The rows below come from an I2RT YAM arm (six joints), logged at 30 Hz.
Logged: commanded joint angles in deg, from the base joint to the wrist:
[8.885 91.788 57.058 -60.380 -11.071 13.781]
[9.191 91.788 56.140 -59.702 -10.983 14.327]
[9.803 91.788 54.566 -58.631 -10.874 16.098]
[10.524 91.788 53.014 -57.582 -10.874 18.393]
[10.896 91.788 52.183 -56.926 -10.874 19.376]
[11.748 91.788 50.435 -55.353 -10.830 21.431]
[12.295 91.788 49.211 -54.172 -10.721 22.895]
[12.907 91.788 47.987 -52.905 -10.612 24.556]
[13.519 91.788 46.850 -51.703 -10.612 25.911]
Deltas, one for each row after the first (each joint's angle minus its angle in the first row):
[0.306 0.000 -0.918 0.678 0.088 0.546]
[0.918 0.000 -2.492 1.749 0.197 2.317]
[1.639 0.000 -4.044 2.798 0.197 4.612]
[2.011 0.000 -4.875 3.454 0.197 5.595]
[2.863 0.000 -6.623 5.027 0.241 7.650]
[3.410 0.000 -7.847 6.208 0.350 9.114]
[4.022 0.000 -9.071 7.475 0.459 10.775]
[4.634 0.000 -10.208 8.677 0.459 12.130]

